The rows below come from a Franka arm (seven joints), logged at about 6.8 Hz.
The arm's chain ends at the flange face. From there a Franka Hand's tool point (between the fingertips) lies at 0.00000 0.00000 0.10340 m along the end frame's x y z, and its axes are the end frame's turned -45 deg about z.
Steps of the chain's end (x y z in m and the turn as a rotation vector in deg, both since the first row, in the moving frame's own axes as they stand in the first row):
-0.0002 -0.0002 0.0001 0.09 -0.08 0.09
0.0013 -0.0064 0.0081 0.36 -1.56 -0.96
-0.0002 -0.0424 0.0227 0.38 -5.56 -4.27
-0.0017 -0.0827 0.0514 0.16 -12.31 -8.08
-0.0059 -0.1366 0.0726 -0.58 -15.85 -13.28
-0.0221 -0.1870 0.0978 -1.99 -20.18 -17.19
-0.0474 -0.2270 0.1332 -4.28 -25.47 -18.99
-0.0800 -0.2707 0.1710 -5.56 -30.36 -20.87
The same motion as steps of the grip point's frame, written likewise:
0.0000 -0.0005 0.0001 0.12 0.01 0.09
0.0039 -0.0060 0.0081 1.36 -0.85 -0.96
0.0230 -0.0374 0.0222 4.20 -3.66 -4.27
0.0408 -0.0743 0.0490 8.82 -8.59 -8.08
0.0697 -0.1174 0.0687 10.80 -11.62 -13.28
0.0859 -0.1661 0.0914 12.86 -15.68 -17.19
0.0866 -0.2136 0.1230 14.98 -21.04 -18.99
0.0866 -0.2694 0.1565 17.54 -25.40 -20.87

